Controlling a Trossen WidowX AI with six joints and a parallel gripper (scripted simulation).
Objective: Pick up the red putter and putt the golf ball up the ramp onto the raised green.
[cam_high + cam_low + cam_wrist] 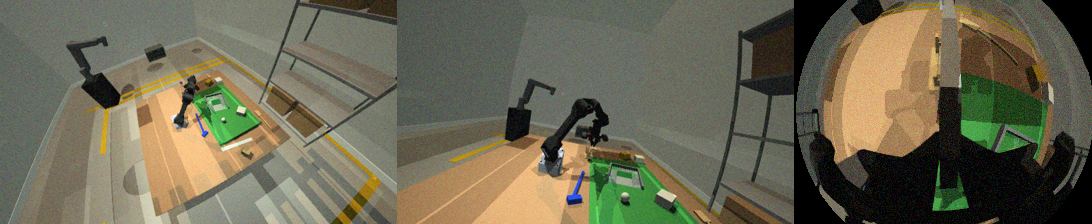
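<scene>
Now: the blue putter 330 mm to the right of my gripper tip and 110 mm below it. From my gripper tip the other things lie so: white golf ball: 230 mm ahead, 360 mm to the right, 100 mm below; then green mat: 280 mm ahead, 200 mm to the right, 130 mm below; then yellow block: 290 mm ahead, 270 mm to the left, 110 mm below.
</scene>
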